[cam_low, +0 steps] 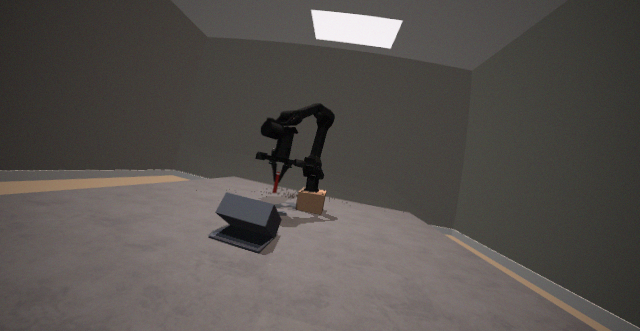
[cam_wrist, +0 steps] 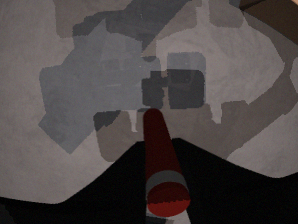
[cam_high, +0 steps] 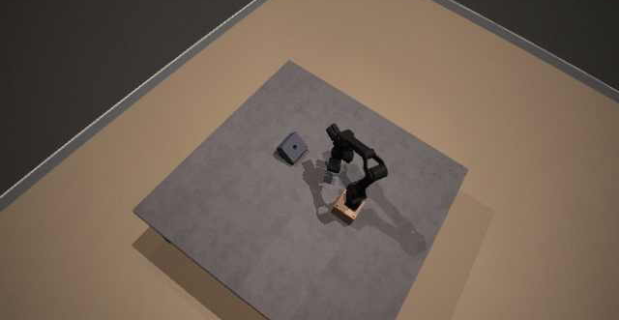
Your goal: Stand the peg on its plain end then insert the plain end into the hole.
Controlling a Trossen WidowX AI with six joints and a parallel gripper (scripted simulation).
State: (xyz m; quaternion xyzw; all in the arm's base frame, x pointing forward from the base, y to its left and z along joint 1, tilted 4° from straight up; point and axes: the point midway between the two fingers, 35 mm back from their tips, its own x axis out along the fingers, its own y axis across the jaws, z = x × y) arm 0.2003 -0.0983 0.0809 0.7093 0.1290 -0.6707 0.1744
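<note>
Right now my gripper tip is 23 cm short of the sloped panel, 4 cm to the right of it and 7 cm above it. Also, from my gripper tip: peg: 2 cm above.
</note>
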